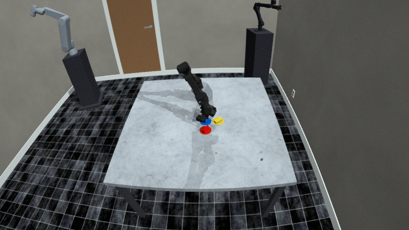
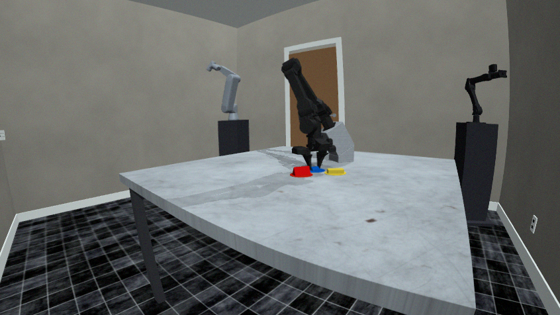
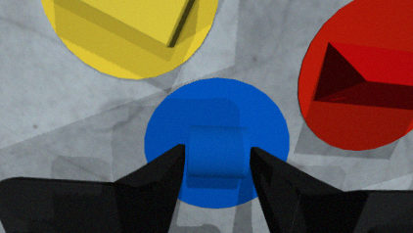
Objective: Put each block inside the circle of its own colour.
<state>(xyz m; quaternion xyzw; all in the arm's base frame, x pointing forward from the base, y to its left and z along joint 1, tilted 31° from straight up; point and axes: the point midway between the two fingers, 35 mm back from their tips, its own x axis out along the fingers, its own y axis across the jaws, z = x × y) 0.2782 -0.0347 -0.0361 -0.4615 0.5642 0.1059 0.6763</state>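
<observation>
My hand is 30 mm above the small blue block. Also, from my hand: yellow block 30 mm ahead, 100 mm to the left, 30 mm below; then red block 100 mm ahead, 30 mm to the right, 30 mm below; then blue circle 40 mm below.
</observation>
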